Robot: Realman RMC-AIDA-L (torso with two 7-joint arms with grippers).
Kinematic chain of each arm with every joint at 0, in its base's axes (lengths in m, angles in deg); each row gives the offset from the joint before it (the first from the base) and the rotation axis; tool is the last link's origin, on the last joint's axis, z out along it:
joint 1: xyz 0 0 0.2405 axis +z
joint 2: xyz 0 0 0 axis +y
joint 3: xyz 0 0 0.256 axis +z
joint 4: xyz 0 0 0 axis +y
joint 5: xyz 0 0 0.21 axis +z
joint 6: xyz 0 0 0 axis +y
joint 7: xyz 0 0 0.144 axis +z
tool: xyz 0 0 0
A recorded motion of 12 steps. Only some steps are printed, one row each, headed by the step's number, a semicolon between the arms.
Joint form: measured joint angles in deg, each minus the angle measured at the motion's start. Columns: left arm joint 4, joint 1, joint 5, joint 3, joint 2, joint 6, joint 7; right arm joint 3, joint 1, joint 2, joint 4, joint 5, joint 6, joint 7.
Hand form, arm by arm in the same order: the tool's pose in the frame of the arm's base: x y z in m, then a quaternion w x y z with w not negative. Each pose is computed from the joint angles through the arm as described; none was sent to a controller.
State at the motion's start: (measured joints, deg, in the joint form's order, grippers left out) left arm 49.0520 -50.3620 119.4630 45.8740 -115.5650 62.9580 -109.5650; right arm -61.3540 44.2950 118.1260 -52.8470 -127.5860 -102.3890 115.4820
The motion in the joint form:
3: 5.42 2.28 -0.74 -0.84 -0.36 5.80 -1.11; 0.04 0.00 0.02 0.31 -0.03 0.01 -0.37
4: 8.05 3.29 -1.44 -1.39 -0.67 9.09 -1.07; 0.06 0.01 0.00 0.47 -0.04 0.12 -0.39
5: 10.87 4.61 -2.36 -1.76 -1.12 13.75 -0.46; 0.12 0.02 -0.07 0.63 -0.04 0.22 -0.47
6: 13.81 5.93 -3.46 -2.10 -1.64 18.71 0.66; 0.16 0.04 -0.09 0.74 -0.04 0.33 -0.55
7: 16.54 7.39 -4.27 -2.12 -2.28 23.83 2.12; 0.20 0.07 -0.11 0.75 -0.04 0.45 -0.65
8: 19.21 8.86 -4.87 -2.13 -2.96 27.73 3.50; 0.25 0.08 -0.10 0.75 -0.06 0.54 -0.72
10: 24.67 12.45 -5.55 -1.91 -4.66 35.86 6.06; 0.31 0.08 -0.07 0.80 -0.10 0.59 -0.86
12: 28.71 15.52 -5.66 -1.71 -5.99 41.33 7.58; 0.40 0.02 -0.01 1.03 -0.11 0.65 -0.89
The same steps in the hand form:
3: -0.1344 0.4605 0.0759 0.28239 -0.90934 -0.21881 -0.21325; 0.1625 0.3435 -0.0119 0.08452 0.97009 -0.22754 0.00327
4: -0.1319 0.4522 0.0807 0.27021 -0.91402 -0.20809 -0.21967; 0.1629 0.3436 -0.0121 0.08421 0.96990 -0.22845 0.00315
5: -0.1298 0.4396 0.0828 0.24765 -0.92317 -0.19143 -0.22310; 0.1634 0.3440 -0.0119 0.08348 0.96983 -0.22901 0.00287
6: -0.1271 0.4256 0.0848 0.22355 -0.93314 -0.16823 -0.22575; 0.1636 0.3443 -0.0120 0.08283 0.96988 -0.22906 0.00248
7: -0.1263 0.4098 0.0839 0.19609 -0.94411 -0.14306 -0.22302; 0.1636 0.3448 -0.0119 0.08155 0.97019 -0.22821 0.00204
8: -0.1266 0.3964 0.0840 0.17820 -0.95151 -0.12042 -0.21995; 0.1635 0.3450 -0.0119 0.08062 0.97037 -0.22775 0.00162
10: -0.1317 0.3657 0.0813 0.13823 -0.96488 -0.08108 -0.20815; 0.1637 0.3451 -0.0120 0.08038 0.97054 -0.22715 0.00124
12: -0.1386 0.3427 0.0795 0.11281 -0.97207 -0.06047 -0.19672; 0.1644 0.3447 -0.0127 0.08118 0.96998 -0.22921 0.00032

